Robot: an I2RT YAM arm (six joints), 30 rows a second.
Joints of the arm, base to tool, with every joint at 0 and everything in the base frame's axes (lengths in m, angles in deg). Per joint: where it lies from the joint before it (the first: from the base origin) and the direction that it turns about. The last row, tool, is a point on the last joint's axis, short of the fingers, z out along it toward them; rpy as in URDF.
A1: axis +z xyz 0 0 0.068
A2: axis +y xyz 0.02 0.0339 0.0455
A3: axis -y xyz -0.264 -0.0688 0
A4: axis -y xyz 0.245 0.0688 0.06
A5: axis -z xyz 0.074 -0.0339 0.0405
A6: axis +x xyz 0.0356 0 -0.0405
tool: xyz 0 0 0 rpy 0 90 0
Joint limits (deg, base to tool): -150..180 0..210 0..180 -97..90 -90..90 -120..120
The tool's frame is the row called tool.
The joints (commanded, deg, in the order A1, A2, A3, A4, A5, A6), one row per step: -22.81 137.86 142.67 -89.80 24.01 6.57; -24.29 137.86 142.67 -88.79 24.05 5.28; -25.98 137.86 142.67 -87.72 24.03 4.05; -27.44 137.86 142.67 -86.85 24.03 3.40; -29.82 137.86 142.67 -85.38 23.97 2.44; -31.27 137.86 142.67 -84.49 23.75 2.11; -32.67 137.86 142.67 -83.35 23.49 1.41; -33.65 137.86 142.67 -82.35 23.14 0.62; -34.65 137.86 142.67 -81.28 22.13 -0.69; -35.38 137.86 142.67 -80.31 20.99 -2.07; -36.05 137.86 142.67 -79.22 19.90 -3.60; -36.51 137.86 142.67 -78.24 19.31 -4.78
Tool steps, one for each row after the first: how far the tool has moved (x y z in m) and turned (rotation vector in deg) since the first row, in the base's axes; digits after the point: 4 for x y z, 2 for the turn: -0.0034 -0.0116 0.0002 -0.33 -0.38 -0.31; -0.0079 -0.0247 0.0004 -0.67 -0.85 -0.88; -0.0122 -0.0360 0.0006 -1.02 -1.35 -1.75; -0.0197 -0.0541 0.0010 -1.60 -2.26 -3.26; -0.0246 -0.0650 0.0013 -1.85 -2.99 -4.38; -0.0292 -0.0756 0.0016 -2.18 -3.79 -5.11; -0.0322 -0.0832 0.0019 -2.37 -4.48 -5.31; -0.0351 -0.0906 0.0021 -2.04 -5.34 -4.93; -0.0369 -0.0960 0.0023 -1.58 -6.17 -4.18; -0.0383 -0.1012 0.0026 -1.27 -7.02 -3.20; -0.0390 -0.1050 0.0030 -1.34 -7.66 -2.43
